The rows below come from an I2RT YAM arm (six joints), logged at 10 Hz.
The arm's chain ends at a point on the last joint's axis. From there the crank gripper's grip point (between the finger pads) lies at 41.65 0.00 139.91 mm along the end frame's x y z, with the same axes.
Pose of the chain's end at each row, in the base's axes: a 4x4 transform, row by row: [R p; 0 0 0 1], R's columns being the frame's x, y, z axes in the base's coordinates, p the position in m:
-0.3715 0.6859 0.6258 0.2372; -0.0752 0.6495 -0.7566 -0.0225; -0.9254 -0.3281 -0.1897 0.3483; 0 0 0 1
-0.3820 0.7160 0.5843 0.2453; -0.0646 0.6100 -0.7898 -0.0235; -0.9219 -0.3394 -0.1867 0.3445; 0 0 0 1
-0.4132 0.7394 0.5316 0.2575; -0.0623 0.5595 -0.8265 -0.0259; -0.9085 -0.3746 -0.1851 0.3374; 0 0 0 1
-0.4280 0.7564 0.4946 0.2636; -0.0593 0.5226 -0.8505 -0.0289; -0.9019 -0.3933 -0.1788 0.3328; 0 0 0 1
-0.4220 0.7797 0.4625 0.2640; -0.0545 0.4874 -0.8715 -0.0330; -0.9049 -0.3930 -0.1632 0.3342; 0 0 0 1
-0.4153 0.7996 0.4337 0.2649; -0.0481 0.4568 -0.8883 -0.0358; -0.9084 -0.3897 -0.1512 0.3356; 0 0 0 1
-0.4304 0.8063 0.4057 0.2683; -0.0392 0.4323 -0.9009 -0.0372; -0.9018 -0.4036 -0.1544 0.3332; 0 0 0 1
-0.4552 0.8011 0.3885 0.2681; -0.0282 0.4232 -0.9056 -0.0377; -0.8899 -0.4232 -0.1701 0.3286; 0 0 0 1
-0.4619 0.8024 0.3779 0.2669; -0.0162 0.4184 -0.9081 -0.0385; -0.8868 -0.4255 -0.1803 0.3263; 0 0 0 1
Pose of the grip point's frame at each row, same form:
-0.3715 0.6859 0.6258 0.3093; -0.0752 0.6495 -0.7566 -0.1315; -0.9254 -0.3281 -0.1897 0.2832; 0 0 0 1
-0.3820 0.7160 0.5843 0.3111; -0.0646 0.6100 -0.7898 -0.1367; -0.9219 -0.3394 -0.1867 0.2800; 0 0 0 1
-0.4132 0.7394 0.5316 0.3147; -0.0623 0.5595 -0.8265 -0.1441; -0.9085 -0.3746 -0.1851 0.2737; 0 0 0 1
-0.4280 0.7564 0.4946 0.3150; -0.0593 0.5226 -0.8505 -0.1504; -0.9019 -0.3933 -0.1788 0.2702; 0 0 0 1
-0.4220 0.7797 0.4625 0.3111; -0.0545 0.4874 -0.8715 -0.1572; -0.9049 -0.3930 -0.1632 0.2737; 0 0 0 1
-0.4153 0.7996 0.4337 0.3083; -0.0481 0.4568 -0.8883 -0.1621; -0.9084 -0.3897 -0.1512 0.2766; 0 0 0 1
-0.4304 0.8063 0.4057 0.3071; -0.0392 0.4323 -0.9009 -0.1649; -0.9018 -0.4036 -0.1544 0.2740; 0 0 0 1
-0.4552 0.8011 0.3885 0.3035; -0.0282 0.4232 -0.9056 -0.1656; -0.8899 -0.4232 -0.1701 0.2677; 0 0 0 1
-0.4619 0.8024 0.3779 0.3005; -0.0162 0.4184 -0.9081 -0.1662; -0.8868 -0.4255 -0.1803 0.2641; 0 0 0 1

